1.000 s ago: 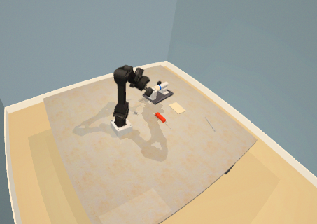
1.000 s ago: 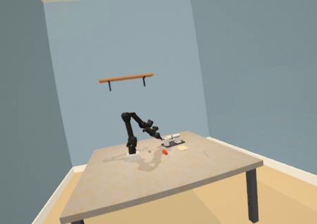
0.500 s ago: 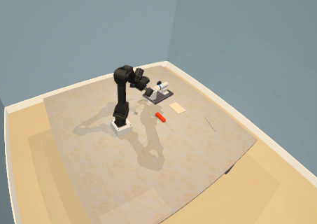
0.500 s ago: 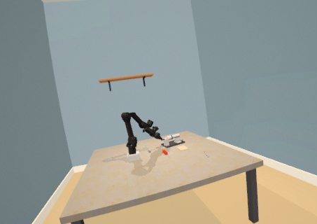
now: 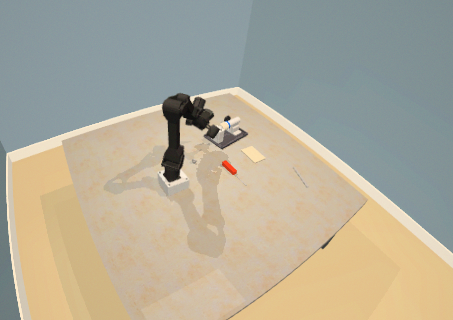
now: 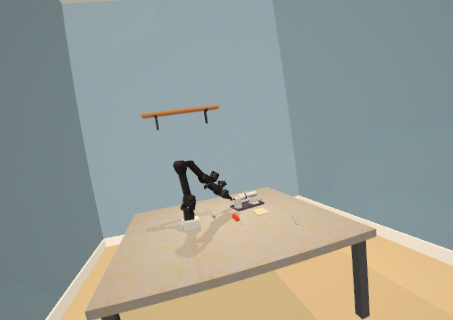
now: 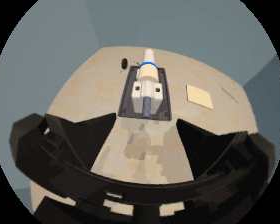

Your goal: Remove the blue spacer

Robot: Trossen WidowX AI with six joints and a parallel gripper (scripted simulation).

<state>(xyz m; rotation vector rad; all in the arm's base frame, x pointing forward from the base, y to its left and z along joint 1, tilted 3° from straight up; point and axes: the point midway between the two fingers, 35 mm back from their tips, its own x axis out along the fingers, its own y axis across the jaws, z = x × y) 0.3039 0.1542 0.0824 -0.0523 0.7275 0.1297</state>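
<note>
Right now the cream cylinder is 90 mm ahead of my gripper tip, 20 mm below it and 10 mm to the left of it. Round my gripper tip: grey-blue shaft: 100 mm ahead, 20 mm to the left, 20 mm below; then tan card: 190 mm to the right, 160 mm ahead, 100 mm below; then blue spacer: 130 mm ahead, 20 mm to the left, 20 mm below.
</note>
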